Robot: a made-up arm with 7 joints. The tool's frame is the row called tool.
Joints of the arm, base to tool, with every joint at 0 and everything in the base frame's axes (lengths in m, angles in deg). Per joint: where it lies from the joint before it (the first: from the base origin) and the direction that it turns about. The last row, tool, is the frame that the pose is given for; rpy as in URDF.
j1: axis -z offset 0 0 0.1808
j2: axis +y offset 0 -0.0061 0.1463
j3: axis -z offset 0 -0.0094 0.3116
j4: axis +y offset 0 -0.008 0.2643
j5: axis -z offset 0 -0.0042 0.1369
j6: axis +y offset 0 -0.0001 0.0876
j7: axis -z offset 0 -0.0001 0.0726
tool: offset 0 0 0 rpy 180 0 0
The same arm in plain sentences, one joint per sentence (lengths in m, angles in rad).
The arm has seven revolute joints in a row. What follows holds with every joint at zero, and every direction is one of the base frame's.
The first joint sits 0.1808 m along +z from the base frame's origin and turns about -z.
The second joint sits 0.0061 m along -y and 0.1463 m along +z from the first joint and turns about +y.
The third joint sits 0.0094 m along -y and 0.3116 m along +z from the second joint and turns about -z.
The fourth joint sits 0.008 m along -y and 0.2643 m along +z from the third joint and turns about +y.
The fifth joint sits 0.0042 m along -y and 0.1369 m along +z from the fourth joint and turns about -z.
The sixth joint sits 0.0001 m along -y and 0.0876 m along +z from the fifth joint and turns about +y.
The seventh joint sits 0.0001 m along -y and 0.0726 m along +z from the sixth joint and turns about -z.
The tool frame, which is the frame that the pose is given for, sits at the same point as the seventh joint; its axes are the base frame's turned by roll 3.1416, pitch 0 and yaw 0 rad (as in URDF: about the fixed x, then y, then z).

